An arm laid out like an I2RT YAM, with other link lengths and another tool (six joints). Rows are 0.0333 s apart.
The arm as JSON. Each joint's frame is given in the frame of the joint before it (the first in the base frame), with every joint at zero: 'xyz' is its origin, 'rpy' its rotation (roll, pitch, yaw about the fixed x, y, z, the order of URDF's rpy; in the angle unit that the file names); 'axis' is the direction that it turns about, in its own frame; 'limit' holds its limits. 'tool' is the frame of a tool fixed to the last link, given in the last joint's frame.
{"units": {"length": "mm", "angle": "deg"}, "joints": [
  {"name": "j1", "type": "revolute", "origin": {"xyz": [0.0, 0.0, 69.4], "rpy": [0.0, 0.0, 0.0]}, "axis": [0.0, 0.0, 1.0], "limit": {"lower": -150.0, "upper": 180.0}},
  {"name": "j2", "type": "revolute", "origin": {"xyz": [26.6, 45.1, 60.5], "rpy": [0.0, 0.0, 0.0]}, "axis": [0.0, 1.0, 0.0], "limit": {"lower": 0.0, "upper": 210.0}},
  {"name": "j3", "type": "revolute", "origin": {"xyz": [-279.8, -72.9, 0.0], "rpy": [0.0, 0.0, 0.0]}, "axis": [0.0, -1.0, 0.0], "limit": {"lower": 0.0, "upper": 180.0}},
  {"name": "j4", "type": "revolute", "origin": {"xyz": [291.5, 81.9, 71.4], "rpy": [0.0, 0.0, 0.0]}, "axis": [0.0, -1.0, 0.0], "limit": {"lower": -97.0, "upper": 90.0}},
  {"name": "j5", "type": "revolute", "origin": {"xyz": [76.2, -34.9, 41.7], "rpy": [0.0, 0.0, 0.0]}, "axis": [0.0, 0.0, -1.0], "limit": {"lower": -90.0, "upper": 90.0}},
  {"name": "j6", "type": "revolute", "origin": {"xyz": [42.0, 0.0, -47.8], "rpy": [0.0, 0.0, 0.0]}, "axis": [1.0, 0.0, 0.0], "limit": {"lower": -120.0, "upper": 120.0}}
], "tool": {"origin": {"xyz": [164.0, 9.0, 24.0], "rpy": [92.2, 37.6, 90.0]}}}
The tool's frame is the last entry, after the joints.
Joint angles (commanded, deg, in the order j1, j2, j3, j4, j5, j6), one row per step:
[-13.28, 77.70, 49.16, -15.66, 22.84, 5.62]
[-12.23, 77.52, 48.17, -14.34, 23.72, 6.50]
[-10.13, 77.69, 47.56, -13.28, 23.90, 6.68]
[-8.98, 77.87, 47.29, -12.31, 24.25, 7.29]
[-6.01, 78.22, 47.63, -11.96, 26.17, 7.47]
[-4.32, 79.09, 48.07, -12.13, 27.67, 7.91]
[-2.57, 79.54, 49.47, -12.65, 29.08, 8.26]
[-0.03, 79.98, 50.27, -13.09, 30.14, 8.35]
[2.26, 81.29, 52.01, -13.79, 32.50, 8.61]
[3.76, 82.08, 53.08, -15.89, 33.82, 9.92]
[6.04, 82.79, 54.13, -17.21, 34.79, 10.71]
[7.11, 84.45, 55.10, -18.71, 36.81, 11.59]
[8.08, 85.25, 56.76, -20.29, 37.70, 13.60]
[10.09, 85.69, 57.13, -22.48, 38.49, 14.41]
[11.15, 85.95, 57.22, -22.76, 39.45, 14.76]
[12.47, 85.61, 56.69, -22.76, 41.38, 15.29]
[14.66, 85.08, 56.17, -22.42, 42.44, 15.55]
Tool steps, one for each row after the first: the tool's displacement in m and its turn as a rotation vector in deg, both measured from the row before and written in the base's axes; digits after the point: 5 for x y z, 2 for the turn. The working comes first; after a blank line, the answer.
Tool pose at each row, in the base's axes (x y z in m, rotation vector in deg; the steps are taken from these numbers as rounded here):
[0.43784, -0.15951, 0.15285, 86.08, 99.26, -5.30]
[0.43871, -0.15441, 0.15138, 85.89, 98.44, -4.92]
[0.44428, -0.13895, 0.14884, 84.15, 99.50, -3.75]
[0.44808, -0.13160, 0.14910, 83.57, 99.24, -2.86]
[0.45422, -0.11463, 0.15254, 81.36, 99.75, -2.96]
[0.45708, -0.10622, 0.15074, 80.66, 100.18, -3.72]
[0.46301, -0.09701, 0.15907, 79.56, 99.88, -3.71]
[0.46794, -0.07979, 0.16222, 77.58, 100.92, -3.39]
[0.47410, -0.06837, 0.16742, 76.20, 100.91, -4.49]
[0.47318, -0.06063, 0.16526, 76.44, 101.65, -5.52]
[0.47523, -0.04498, 0.16575, 75.30, 102.74, -5.48]
[0.47460, -0.04261, 0.15945, 75.48, 103.19, -8.03]
[0.47713, -0.03763, 0.16385, 76.48, 102.43, -7.77]
[0.47277, -0.02441, 0.15849, 75.47, 104.37, -8.81]
[0.47201, -0.01877, 0.15819, 74.83, 104.44, -9.30]
[0.46832, -0.01443, 0.16018, 74.12, 103.62, -10.20]
[0.46623, -0.00017, 0.16303, 72.37, 103.72, -9.49]

[0.00087, 0.00510, -0.00147, -0.21, -0.83, -0.14]
[0.00557, 0.01546, -0.00254, -0.07, -0.34, 1.85]
[0.00380, 0.00735, 0.00026, 0.04, -0.79, 0.51]
[0.00614, 0.01697, 0.00344, -1.23, -0.26, 1.45]
[0.00286, 0.00841, -0.00180, -0.70, 0.46, 0.33]
[0.00593, 0.00921, 0.00833, -0.76, -0.55, 0.51]
[0.00493, 0.01722, 0.00315, -0.66, 0.06, 1.71]
[0.00616, 0.01142, 0.00520, -1.44, 0.10, 0.41]
[-0.00092, 0.00774, -0.00216, -0.19, 1.10, -0.21]
[0.00205, 0.01565, 0.00049, -0.28, 0.51, 1.14]
[-0.00063, 0.00237, -0.00630, -1.17, 1.55, -0.84]
[0.00253, 0.00498, 0.00440, 0.46, -0.44, -0.81]
[-0.00436, 0.01322, -0.00536, -0.47, 1.71, 1.01]
[-0.00076, 0.00564, -0.00030, -0.61, 0.11, 0.25]
[-0.00369, 0.00434, 0.00199, -1.20, -0.40, -0.19]
[-0.00209, 0.01426, 0.00285, -0.56, -0.67, 1.37]

